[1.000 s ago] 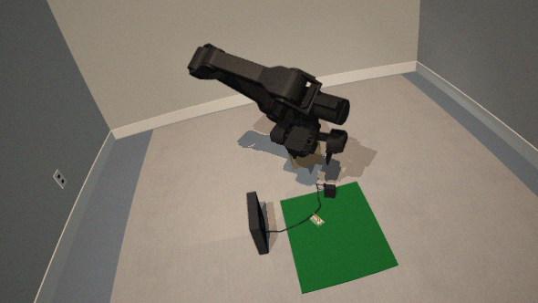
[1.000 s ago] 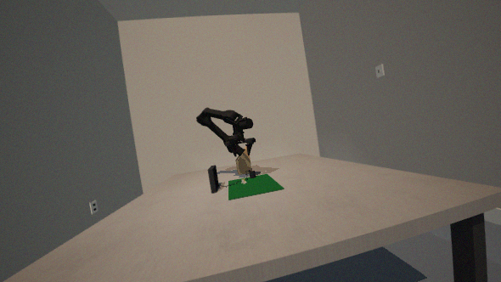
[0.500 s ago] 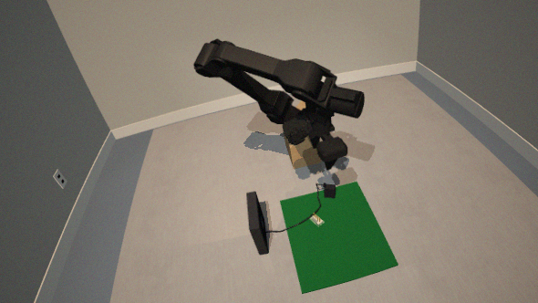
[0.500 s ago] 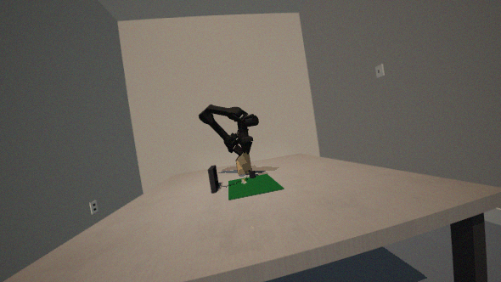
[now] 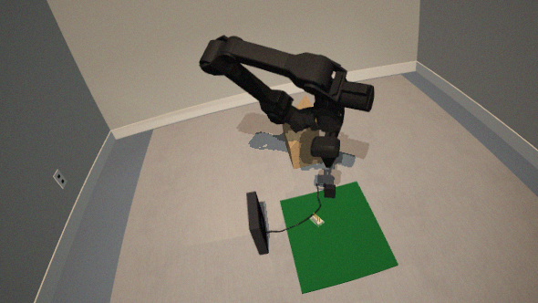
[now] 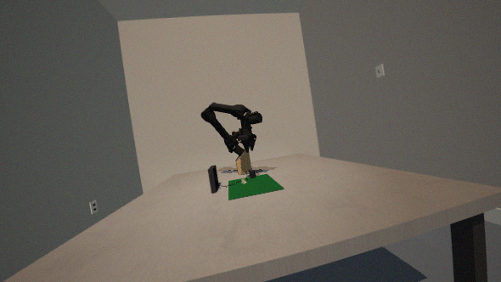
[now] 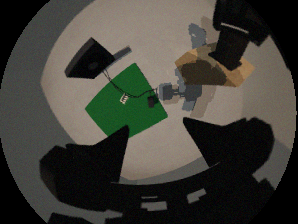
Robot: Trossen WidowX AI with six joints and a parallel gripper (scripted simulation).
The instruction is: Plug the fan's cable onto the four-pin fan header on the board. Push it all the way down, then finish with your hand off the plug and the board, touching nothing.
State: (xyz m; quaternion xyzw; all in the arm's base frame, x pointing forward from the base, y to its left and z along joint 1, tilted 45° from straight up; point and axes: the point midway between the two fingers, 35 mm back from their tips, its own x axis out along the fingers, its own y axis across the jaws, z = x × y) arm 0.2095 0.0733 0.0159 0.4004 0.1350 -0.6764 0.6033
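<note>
The black plug lies 1 cm to the right of my gripper tip and 14 cm below it. Also, from my gripper tip: green board (12 cm ahead, 3 cm to the right, 18 cm below); black fan (9 cm ahead, 21 cm to the right, 10 cm below); four-pin fan header (8 cm ahead, 6 cm to the right, 16 cm below).
</note>
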